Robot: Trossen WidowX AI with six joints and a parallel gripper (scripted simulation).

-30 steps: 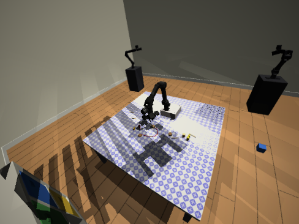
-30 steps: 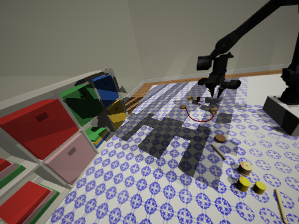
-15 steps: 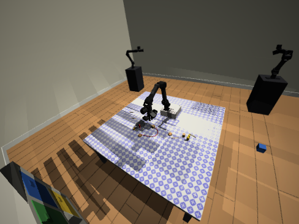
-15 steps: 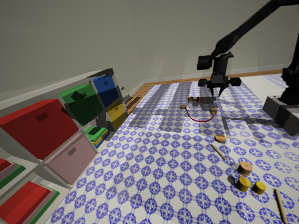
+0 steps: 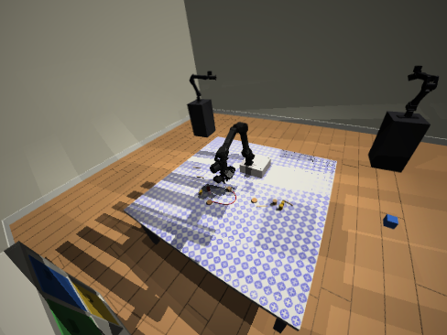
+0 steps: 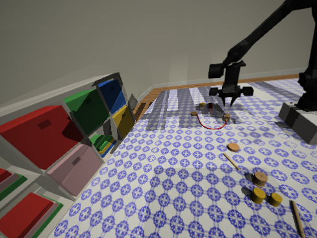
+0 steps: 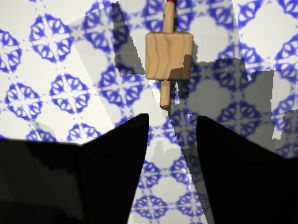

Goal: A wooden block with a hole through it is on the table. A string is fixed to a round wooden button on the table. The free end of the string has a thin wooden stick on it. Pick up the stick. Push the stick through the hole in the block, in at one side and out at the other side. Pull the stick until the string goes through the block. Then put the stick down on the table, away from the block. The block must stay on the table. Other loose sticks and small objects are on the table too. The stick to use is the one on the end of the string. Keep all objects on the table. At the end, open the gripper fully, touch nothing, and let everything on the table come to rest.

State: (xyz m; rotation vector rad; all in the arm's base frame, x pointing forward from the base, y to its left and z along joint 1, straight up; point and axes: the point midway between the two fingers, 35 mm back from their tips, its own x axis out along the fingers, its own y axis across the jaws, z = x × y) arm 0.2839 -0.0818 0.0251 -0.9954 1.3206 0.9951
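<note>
My gripper tip is now 5 cm above the wooden block and 3 cm to the right of it. From my gripper tip the other things lie so: red cylinder (13 cm to the right, 6 cm ahead, 5 cm below); then round wooden button (17 cm ahead, 6 cm below, 5 cm to the right); then yellow cube (17 cm to the right, 11 cm ahead, 6 cm below).
</note>
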